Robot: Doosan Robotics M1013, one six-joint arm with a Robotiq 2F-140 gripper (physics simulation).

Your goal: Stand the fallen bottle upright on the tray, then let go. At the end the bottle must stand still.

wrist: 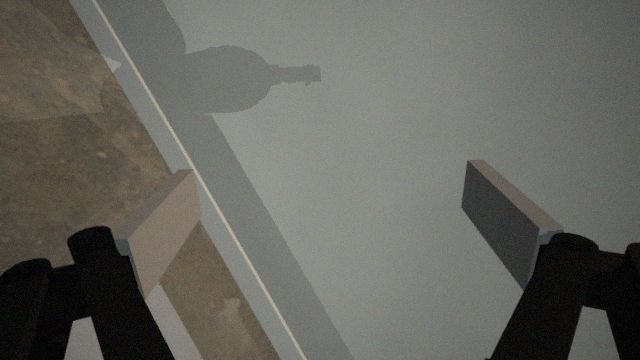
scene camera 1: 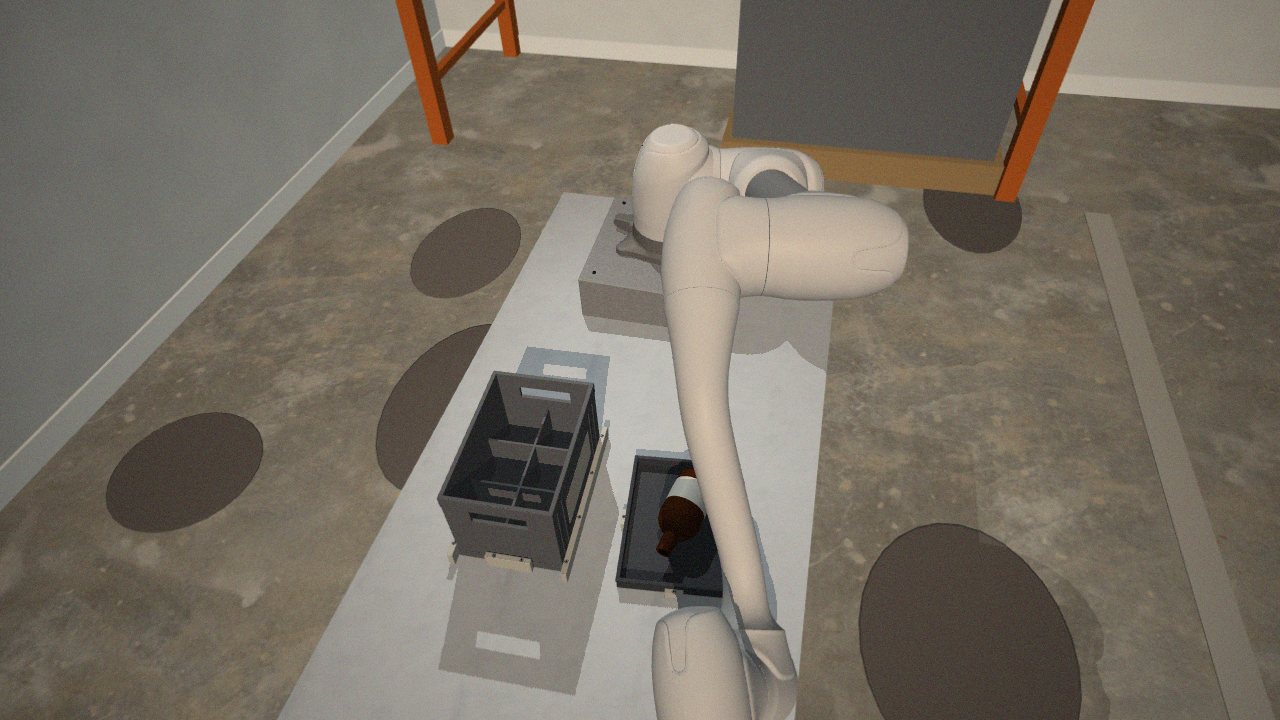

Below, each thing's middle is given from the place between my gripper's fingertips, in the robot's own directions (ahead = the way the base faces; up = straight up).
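There is the brown bottle (scene camera 1: pixel 681 515), and it stands 140 mm below my hand. Measured from that same hand, the bottle is also 620 mm behind and 330 mm to the right.
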